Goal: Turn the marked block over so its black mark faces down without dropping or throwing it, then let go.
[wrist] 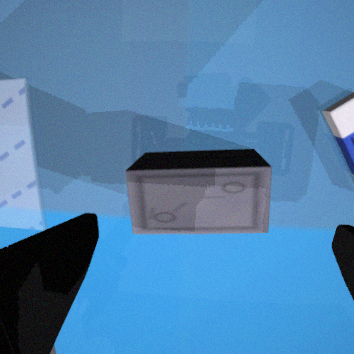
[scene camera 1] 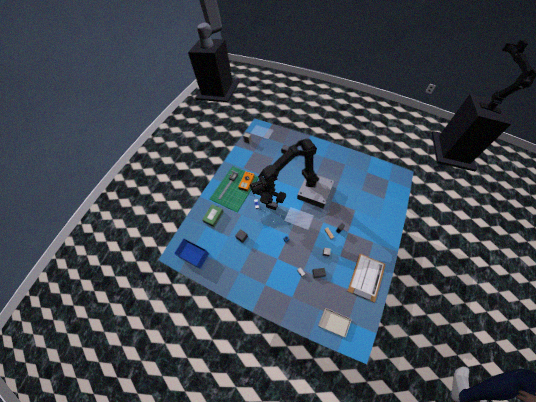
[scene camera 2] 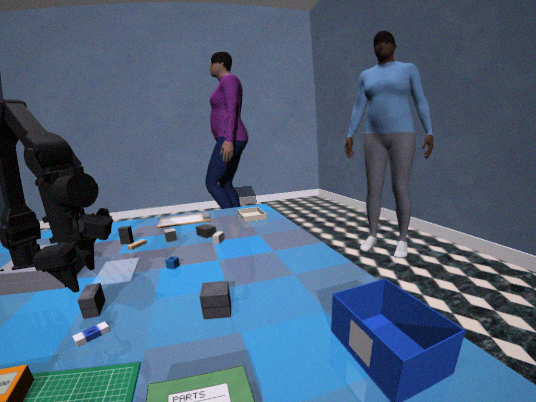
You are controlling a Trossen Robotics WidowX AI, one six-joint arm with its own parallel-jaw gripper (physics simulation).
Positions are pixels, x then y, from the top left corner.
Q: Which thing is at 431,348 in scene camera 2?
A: A blue bin.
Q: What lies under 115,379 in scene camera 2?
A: A green cutting mat.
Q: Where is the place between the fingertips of my gripper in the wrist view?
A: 216,231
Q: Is my gripper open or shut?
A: Open.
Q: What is my gripper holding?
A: Nothing.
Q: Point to a clipboard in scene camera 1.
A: At 365,282
